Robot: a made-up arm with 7 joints.
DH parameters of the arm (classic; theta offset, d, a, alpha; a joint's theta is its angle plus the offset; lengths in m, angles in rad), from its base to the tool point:
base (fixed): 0 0.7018 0.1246 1.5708
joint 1: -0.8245 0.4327 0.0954 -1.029
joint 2: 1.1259 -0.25 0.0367 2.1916
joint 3: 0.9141 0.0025 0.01 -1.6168
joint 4: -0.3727 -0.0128 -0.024 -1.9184
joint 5: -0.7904 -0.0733 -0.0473 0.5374
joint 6: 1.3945 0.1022 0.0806 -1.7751
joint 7: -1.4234 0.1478 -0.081 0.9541
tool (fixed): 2.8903 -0.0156 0 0
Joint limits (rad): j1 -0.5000..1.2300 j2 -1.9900..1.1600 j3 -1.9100..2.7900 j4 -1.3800..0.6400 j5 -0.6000..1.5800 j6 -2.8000..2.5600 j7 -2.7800..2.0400
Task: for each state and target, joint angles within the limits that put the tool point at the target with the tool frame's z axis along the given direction. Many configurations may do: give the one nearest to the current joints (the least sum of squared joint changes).
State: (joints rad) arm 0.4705 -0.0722 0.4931 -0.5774 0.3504 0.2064 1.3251
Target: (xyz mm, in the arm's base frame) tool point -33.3 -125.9 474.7 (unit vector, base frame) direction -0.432 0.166 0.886
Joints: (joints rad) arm 0.0933 -0.7947 0.1957 -0.2666 0.1999 0.7734 0.6751
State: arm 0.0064 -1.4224 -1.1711 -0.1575 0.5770 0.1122 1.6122
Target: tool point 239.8 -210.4 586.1 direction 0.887 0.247 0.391
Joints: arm 0.5490 -1.9557 -0.9749 -0.5139 0.7745 -0.1849 1.4423
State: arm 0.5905 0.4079 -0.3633 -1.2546 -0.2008 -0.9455 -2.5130
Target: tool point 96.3 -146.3 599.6 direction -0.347 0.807 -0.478
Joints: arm -0.1917 0.8549 0.2449 -1.0974 0.3848 -1.0849 -2.5764
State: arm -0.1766 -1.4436 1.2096 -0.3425 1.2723 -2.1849 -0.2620
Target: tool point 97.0 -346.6 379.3 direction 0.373 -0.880 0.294
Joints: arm 0.4760 -1.5087 1.5448 -0.3276 0.9012 -2.4539 0.1241
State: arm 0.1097 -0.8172 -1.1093 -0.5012 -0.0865 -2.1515 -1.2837
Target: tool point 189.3 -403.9 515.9 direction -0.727 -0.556 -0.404
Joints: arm 0.0342 -0.8099 -1.1059 -1.2893 -0.4518 -2.4223 -1.1812
